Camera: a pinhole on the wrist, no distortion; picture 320 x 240 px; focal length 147.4 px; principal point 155.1 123.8 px. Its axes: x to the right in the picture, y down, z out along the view. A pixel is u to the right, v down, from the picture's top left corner.
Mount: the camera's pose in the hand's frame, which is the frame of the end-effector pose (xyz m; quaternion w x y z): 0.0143 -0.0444 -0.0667 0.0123 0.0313 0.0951 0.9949
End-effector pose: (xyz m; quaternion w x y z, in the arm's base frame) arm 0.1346 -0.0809 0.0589 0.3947 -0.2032 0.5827 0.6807
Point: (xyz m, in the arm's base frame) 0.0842 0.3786 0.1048
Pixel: 130.8 120.4
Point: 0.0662 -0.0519 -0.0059
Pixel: 13.7 43.8
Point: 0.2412 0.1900 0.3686
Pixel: 243.6 99.9
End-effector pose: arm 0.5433 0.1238 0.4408 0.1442 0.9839 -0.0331 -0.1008
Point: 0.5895 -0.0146 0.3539
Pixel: 122.8 41.6
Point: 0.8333 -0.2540 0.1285
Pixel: 53.3 53.0
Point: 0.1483 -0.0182 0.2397
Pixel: 303.6 101.8
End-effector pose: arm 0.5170 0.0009 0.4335 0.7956 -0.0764 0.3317 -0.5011
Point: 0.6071 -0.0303 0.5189
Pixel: 165.9 109.1
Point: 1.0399 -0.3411 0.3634
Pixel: 26.3 53.9
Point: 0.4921 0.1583 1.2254
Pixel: 304.7 229.2
